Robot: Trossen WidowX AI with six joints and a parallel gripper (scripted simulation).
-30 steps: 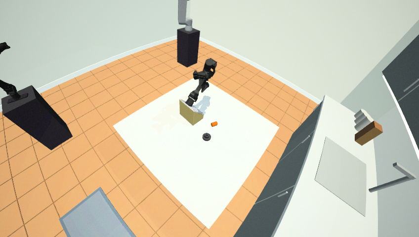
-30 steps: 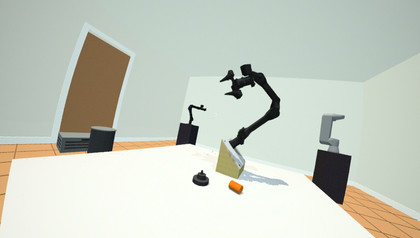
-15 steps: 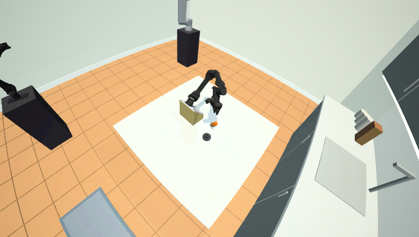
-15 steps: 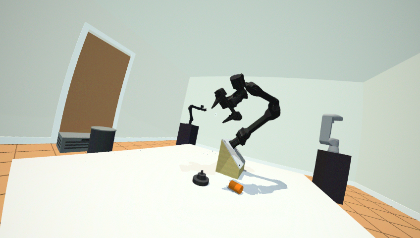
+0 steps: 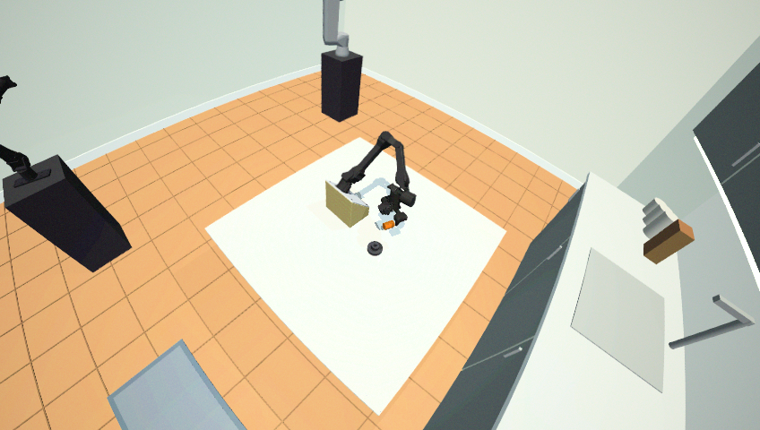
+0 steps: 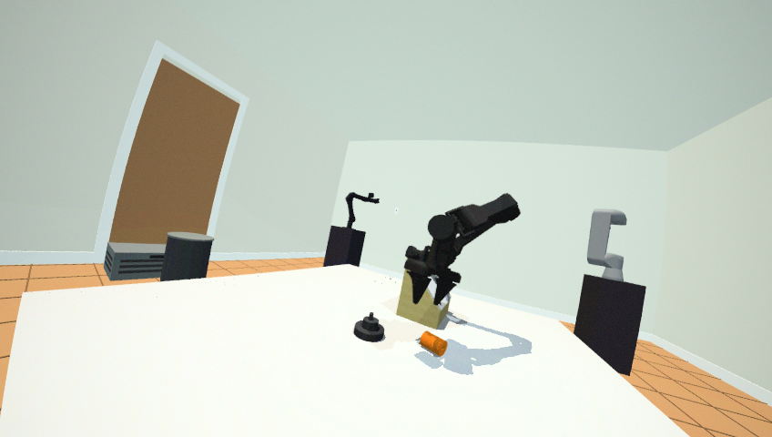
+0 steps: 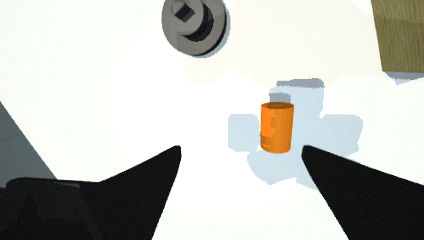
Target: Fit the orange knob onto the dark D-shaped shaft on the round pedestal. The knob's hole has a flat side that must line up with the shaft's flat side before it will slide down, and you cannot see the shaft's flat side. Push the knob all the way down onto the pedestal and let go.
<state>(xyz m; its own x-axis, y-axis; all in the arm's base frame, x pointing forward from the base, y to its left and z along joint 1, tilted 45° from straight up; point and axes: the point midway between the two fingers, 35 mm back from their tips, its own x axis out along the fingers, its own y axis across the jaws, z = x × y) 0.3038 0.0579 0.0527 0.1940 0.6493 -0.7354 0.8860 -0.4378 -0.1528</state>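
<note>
Now: gripper tip 11 cm above the orange knob, 4 cm to the right of it and 3 cm past it. Also, from my gripper tip: dark round pedestal 14 cm to the right, 10 cm below, 1 cm ahead.
</note>
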